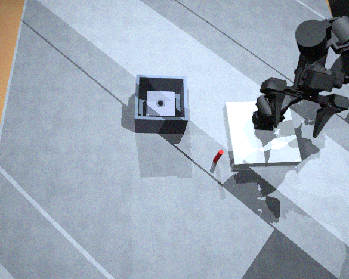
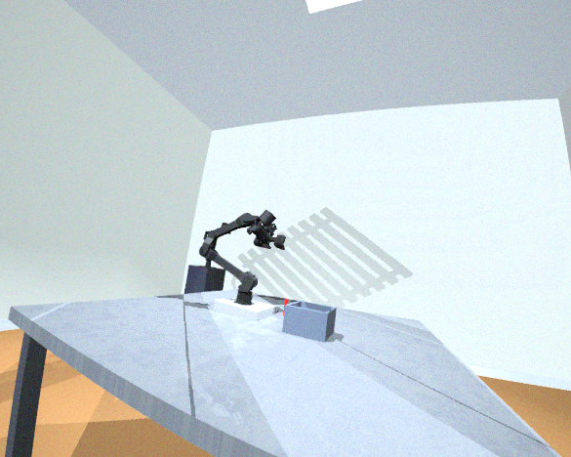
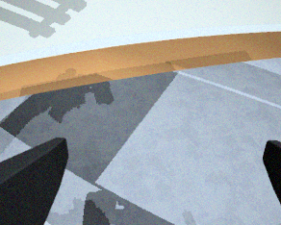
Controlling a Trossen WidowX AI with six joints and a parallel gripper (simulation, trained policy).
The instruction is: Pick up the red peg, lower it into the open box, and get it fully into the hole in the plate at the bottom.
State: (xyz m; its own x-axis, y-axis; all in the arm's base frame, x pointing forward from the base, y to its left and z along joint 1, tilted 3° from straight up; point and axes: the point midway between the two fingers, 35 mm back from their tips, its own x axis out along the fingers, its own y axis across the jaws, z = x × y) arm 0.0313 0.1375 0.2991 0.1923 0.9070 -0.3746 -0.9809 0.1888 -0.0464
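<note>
Right now my gripper tip is 28 cm above the red peg, 11 cm short of it and 4 cm to the left of it. From my gripper tip the other things lie so: grey-blue box 30 cm below, 29 cm ahead, 20 cm to the right; then plate 29 cm ahead, 28 cm below, 20 cm to the right.
</note>
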